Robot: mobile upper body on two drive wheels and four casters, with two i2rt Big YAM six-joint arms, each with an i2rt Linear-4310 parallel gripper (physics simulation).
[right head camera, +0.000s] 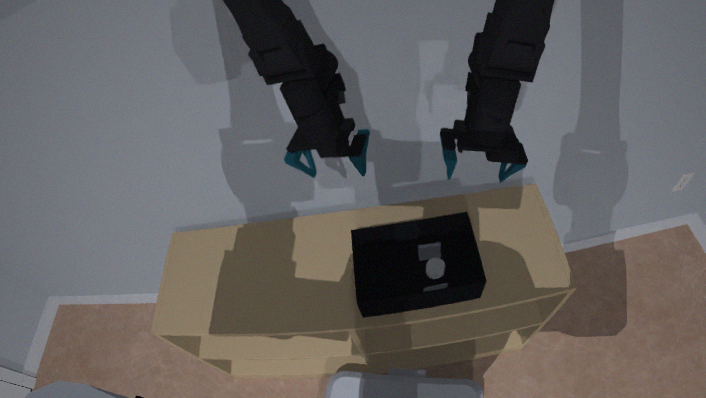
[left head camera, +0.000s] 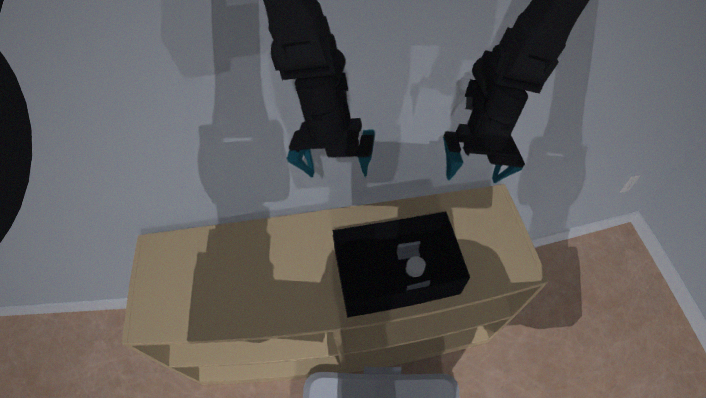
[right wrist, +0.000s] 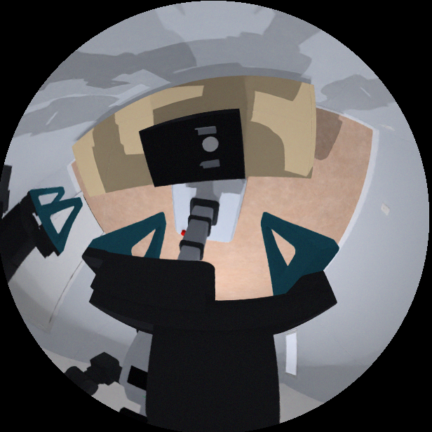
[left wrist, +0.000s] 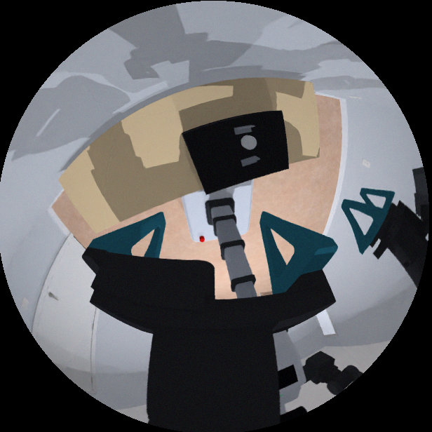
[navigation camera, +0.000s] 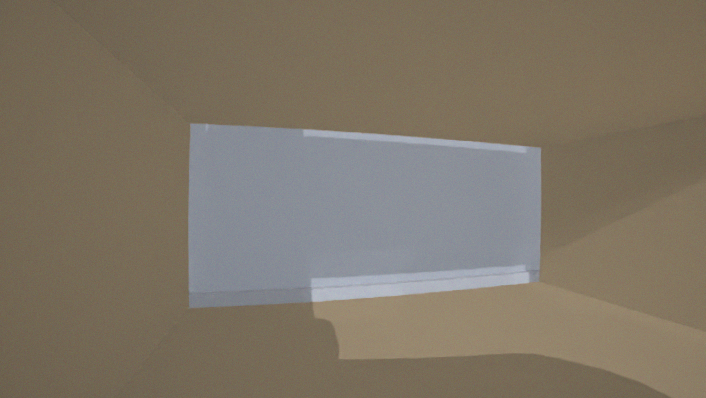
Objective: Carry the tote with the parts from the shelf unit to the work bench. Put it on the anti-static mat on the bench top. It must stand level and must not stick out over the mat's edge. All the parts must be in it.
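Places are measured from the left arm's base along level axes (x ahead, y left, z up), in millimetres.
Pixels of known places: left gripper, fingertip midpoint: (right head camera: pixel 339 174) (left head camera: pixel 338 174); right gripper, fingertip midpoint: (right head camera: pixel 474 178) (left head camera: pixel 471 179).
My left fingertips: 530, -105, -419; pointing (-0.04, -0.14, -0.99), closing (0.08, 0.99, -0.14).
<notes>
For each thing: its top centre in the pictures, then the offset to it from my left fingertips, as dx, dy, dz. "pt": a spot on its surface instead.
- black tote, top centre: (right head camera: pixel 416 255) (left head camera: pixel 400 254) +1, -134, -281
- tan shelf unit, surface spot: (left head camera: pixel 160 280) (right head camera: pixel 189 275) pt -78, +542, -381
- round grey part, top centre: (right head camera: pixel 435 266) (left head camera: pixel 416 264) +12, -181, -354
The black tote (left head camera: pixel 375 270) (right head camera: pixel 390 270) (left wrist: pixel 215 155) (right wrist: pixel 170 155) stands on top of the tan shelf unit (left head camera: pixel 160 280) (right head camera: pixel 190 280) (left wrist: pixel 160 145) (right wrist: pixel 295 125), right of its middle. Inside lie a round grey part (left head camera: pixel 415 267) (right head camera: pixel 435 268) (left wrist: pixel 248 142) (right wrist: pixel 210 144) and two grey block-like parts, one (left head camera: pixel 409 250) (right head camera: pixel 429 251) (left wrist: pixel 244 129) (right wrist: pixel 205 130) behind it, one (left head camera: pixel 418 285) (right head camera: pixel 435 287) (left wrist: pixel 250 161) (right wrist: pixel 209 164) in front. My left gripper (left head camera: pixel 339 175) (right head camera: pixel 339 175) and right gripper (left head camera: pixel 472 179) (right head camera: pixel 475 179) are open and empty, apart from the tote. The bench and mat do not show.
My grey base (left head camera: pixel 320 387) (right head camera: pixel 345 387) stands close before the shelf unit. A wall (left head camera: pixel 125 125) (right head camera: pixel 150 125) rises behind the unit. In the navigation camera, a shelf compartment's tan walls (navigation camera: pixel 100 200) fill the surroundings of an opening onto the wall. A door (left wrist: pixel 65 310) shows in the left wrist view.
</notes>
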